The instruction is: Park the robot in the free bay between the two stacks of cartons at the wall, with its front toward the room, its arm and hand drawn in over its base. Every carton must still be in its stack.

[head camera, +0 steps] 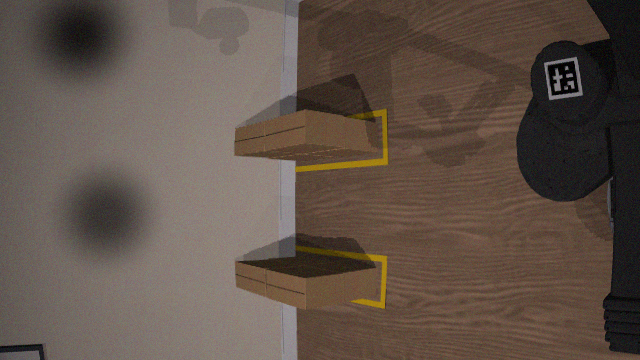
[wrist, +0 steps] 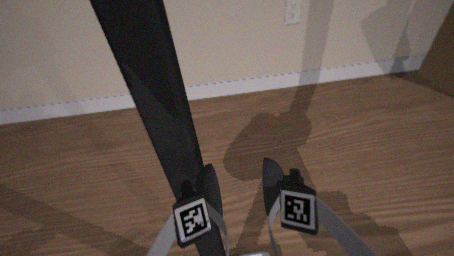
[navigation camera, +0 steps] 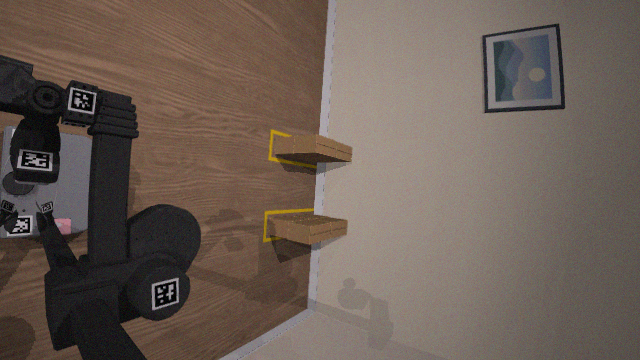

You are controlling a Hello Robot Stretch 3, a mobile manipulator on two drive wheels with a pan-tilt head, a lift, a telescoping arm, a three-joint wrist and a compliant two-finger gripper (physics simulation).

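Frame: origin at the robot's base, x ahead, y left, z up, level; centimetres.
Where they show: gripper, between the fingertips: [wrist: 239, 179] [navigation camera: 25, 229].
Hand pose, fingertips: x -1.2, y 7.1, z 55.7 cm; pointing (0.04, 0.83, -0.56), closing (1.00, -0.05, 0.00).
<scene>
After its pixels a point has its place.
The carton stack nearer the room's corner [head camera: 325, 135] @(x -125.7, y 25.2, z 27.0 cm) [navigation camera: 310, 227] @(x -126.1, y 22.6, z 35.8 cm) and the other carton stack [head camera: 332, 290] @(x -126.5, y -30.6, z 23.5 cm) [navigation camera: 305, 145] @(x -126.6, y -29.3, z 27.6 cm) stand upright at the wall, apart. No carton lies loose in these views. The bay between them shows bare floor [head camera: 340, 210] @(x -148.4, y -1.4, z 0.0 cm) [navigation camera: 292, 187] @(x -149.2, y -0.9, z 0.0 cm). The robot's grey base [navigation camera: 75, 175] @(x -14.1, y -3.0, z 16.0 cm) is at the left of the navigation view, out from the bay on the room side. The arm [navigation camera: 110, 200] @(x -10.3, y -1.1, z 81.6 cm) appears short, and the hand is folded back. My gripper [navigation camera: 27, 207] [wrist: 239, 179] @(x -1.2, y 7.1, z 55.7 cm) is open and empty, with its fingers over the base in the navigation view.
Yellow floor outlines [head camera: 385, 137] @(x -121.6, y 26.7, z 0.1 cm) [head camera: 384, 282] @(x -122.2, y -30.2, z 0.1 cm) [navigation camera: 271, 145] @(x -123.0, y -29.9, z 0.3 cm) [navigation camera: 265, 227] @(x -122.0, y 27.7, z 0.3 cm) surround the stacks. The wall [head camera: 175, 200] @(x -181.9, y 2.6, z 62.7 cm) [navigation camera: 425, 200] @(x -181.8, y 2.3, z 93.7 cm) has a white baseboard [head camera: 288, 210] @(x -180.6, y -1.4, z 4.1 cm) [wrist: 240, 85] @(x 11.9, y 107.0, z 5.3 cm). A brown surface [wrist: 442, 62] @(x 109.8, y 91.7, z 11.0 cm), probably a carton, shows at the wrist view's right edge. A picture [navigation camera: 523, 68] @(x -180.9, y -85.2, z 153.5 cm) hangs on the wall.
</scene>
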